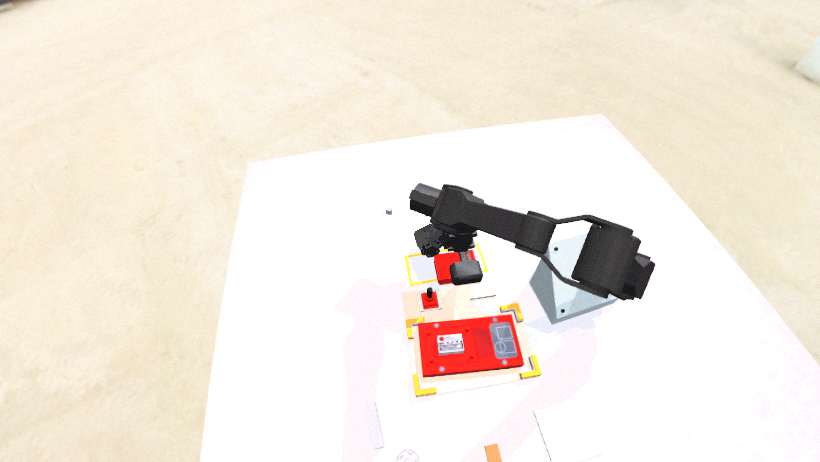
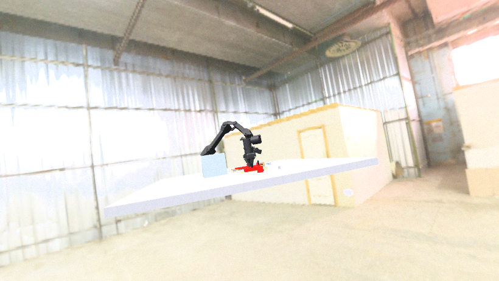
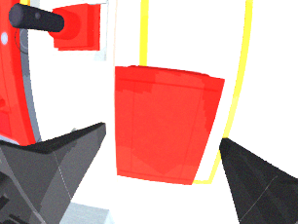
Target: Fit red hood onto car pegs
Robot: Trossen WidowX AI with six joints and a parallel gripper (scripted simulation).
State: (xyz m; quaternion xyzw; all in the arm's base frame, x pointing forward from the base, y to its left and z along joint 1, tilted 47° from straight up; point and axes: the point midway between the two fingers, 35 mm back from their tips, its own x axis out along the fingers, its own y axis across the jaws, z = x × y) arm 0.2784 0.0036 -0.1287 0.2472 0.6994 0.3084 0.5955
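The red hood is 10 mm below my gripper tip. The rest, counted from my gripper tip: jig (170 mm to the left, 10 mm below, 10 mm ahead); then engine block (190 mm to the left, 50 mm ahead).
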